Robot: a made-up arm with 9 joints. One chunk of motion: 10 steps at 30 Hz.
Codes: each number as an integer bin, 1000 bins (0 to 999) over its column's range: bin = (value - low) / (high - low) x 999, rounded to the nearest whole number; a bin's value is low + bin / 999 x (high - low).
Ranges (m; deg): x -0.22..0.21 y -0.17..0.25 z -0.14..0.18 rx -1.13..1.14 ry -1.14..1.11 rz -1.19..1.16
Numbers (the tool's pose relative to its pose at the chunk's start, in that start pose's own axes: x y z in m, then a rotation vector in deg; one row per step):
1: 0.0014 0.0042 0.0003 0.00 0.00 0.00
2: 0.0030 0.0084 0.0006 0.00 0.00 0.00
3: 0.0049 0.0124 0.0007 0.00 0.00 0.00
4: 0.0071 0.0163 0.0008 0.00 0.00 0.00
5: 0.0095 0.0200 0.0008 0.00 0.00 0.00
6: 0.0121 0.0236 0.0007 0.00 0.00 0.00
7: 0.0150 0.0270 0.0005 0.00 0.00 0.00
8: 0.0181 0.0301 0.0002 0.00 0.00 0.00
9: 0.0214 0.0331 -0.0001 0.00 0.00 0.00
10: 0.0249 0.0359 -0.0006 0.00 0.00 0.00
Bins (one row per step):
1: 514 414 438 497 506 506
2: 518 424 439 497 506 506
3: 523 434 439 497 506 506
4: 528 443 440 497 506 506
5: 533 452 440 497 506 506
6: 539 460 439 497 506 506
7: 546 469 439 497 506 506
8: 553 476 438 497 506 506
9: 561 483 437 497 506 506
10: 569 490 435 497 506 506

